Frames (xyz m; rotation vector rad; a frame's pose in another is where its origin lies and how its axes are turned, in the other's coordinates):
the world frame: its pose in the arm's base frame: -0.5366 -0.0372 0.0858 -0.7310 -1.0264 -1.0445
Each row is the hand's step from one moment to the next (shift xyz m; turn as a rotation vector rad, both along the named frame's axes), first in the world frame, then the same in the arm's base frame.
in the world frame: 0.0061 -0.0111 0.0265 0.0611 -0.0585 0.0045
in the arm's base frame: -0.0180 0.0171 0.0156 -0.0472 -0.0374 0.0596
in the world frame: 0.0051 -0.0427 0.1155 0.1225 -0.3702 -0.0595
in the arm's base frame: -0.0764 0.0839 0.0481 -0.3091 -0.2241 0.0990
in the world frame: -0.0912 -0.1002 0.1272 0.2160 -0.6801 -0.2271
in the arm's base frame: -0.1481 0.1064 -0.0360 -0.5313 -0.5114 0.1301
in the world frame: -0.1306 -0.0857 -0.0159 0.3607 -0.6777 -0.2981
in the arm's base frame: -0.0942 0.0000 -0.1256 -0.4850 -0.6214 0.2385
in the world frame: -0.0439 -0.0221 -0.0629 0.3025 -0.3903 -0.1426
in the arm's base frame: -0.0069 -0.0478 -0.0635 -0.2748 -0.3646 0.2361
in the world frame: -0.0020 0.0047 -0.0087 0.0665 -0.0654 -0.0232
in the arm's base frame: 0.0069 -0.0053 -0.0052 -0.0439 -0.0658 0.0545
